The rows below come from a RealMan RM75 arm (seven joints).
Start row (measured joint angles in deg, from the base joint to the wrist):
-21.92, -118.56, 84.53, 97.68, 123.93, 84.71, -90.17
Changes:
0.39, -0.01, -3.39, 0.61, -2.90, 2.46, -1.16
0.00, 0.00, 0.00, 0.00, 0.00, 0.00, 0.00
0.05, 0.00, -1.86, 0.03, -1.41, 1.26, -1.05
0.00, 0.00, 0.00, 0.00, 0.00, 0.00, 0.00
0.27, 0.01, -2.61, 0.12, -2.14, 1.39, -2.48
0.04, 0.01, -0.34, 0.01, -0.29, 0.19, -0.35
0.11, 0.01, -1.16, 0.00, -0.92, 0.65, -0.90
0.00, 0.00, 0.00, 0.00, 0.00, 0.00, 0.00
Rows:
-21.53, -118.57, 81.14, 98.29, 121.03, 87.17, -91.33
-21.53, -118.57, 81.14, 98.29, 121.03, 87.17, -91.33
-21.48, -118.57, 79.28, 98.32, 119.62, 88.43, -92.38
-21.48, -118.57, 79.28, 98.32, 119.62, 88.43, -92.38
-21.21, -118.56, 76.67, 98.44, 117.48, 89.82, -94.86
-21.17, -118.55, 76.33, 98.45, 117.19, 90.01, -95.21
-21.06, -118.54, 75.17, 98.45, 116.27, 90.66, -96.11
-21.06, -118.54, 75.17, 98.45, 116.27, 90.66, -96.11

